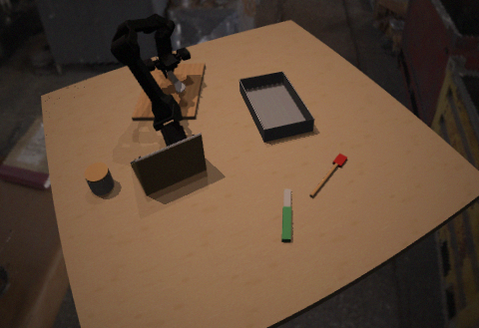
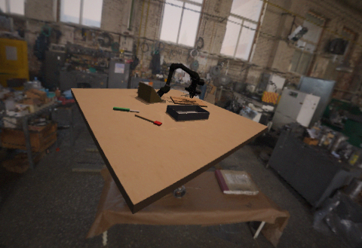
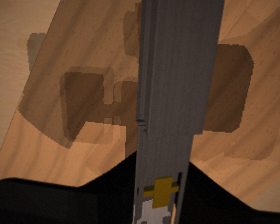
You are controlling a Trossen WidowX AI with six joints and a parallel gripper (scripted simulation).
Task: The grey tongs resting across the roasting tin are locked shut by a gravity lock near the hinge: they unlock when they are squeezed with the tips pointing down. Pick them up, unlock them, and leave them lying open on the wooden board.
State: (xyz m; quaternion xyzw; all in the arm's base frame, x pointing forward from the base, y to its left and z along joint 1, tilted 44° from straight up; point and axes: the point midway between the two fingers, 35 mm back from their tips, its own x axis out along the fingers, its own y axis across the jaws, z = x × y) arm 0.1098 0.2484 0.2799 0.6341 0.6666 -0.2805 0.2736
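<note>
The wooden board is 4 cm below my gripper tip, 3 cm to the right of it and 1 cm behind it. Also, from my gripper tip: red-headed spatula 69 cm to the right, 28 cm ahead, 4 cm below; then roasting tin 34 cm to the right, 28 cm ahead, 2 cm below.
</note>
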